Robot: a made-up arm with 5 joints.
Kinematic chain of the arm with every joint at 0, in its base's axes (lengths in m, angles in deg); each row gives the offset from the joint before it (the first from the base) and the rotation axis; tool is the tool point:
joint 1: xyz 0 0 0.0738 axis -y
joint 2: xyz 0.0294 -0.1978 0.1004 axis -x
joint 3: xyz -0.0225 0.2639 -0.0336 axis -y
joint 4: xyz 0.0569 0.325 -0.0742 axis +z
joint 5: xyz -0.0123 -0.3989 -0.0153 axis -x
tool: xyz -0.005 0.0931 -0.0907
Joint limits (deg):
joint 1: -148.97..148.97
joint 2: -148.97..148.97
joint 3: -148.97..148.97
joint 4: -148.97..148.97
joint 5: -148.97..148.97
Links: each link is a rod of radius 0.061 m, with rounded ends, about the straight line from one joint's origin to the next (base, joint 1, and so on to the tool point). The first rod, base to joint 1, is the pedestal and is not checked.
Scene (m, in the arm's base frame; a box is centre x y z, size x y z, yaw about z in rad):
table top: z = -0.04
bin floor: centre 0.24 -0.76 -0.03 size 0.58 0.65 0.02 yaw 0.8
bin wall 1: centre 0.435 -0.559 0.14 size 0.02 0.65 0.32 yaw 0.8
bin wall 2: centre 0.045 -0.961 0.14 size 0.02 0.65 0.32 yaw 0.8
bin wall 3: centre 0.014 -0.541 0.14 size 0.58 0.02 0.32 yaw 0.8
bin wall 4: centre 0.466 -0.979 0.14 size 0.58 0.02 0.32 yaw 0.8
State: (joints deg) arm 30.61 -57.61 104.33 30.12 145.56
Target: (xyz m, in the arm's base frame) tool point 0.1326 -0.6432 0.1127
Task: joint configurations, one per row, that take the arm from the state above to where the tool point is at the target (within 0.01 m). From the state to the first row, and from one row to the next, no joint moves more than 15 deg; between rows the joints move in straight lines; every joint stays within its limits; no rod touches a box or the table.
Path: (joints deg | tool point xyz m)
1: 25.91 -70.95 94.11 39.09 141.52 | -0.1123 -0.4714 0.4335
2: 21.20 -84.29 83.88 48.06 137.47 | -0.0012 -0.5672 0.4606
3: 16.50 -97.62 73.66 57.03 133.43 | 0.1326 -0.6432 0.4572
4: 12.82 -108.01 77.37 53.97 134.20 | 0.1465 -0.6683 0.3378
5: 9.15 -118.40 81.09 50.90 134.96 | 0.1463 -0.6675 0.2204
6: 5.48 -128.78 84.80 47.83 135.73 | 0.1326 -0.6432 0.1127

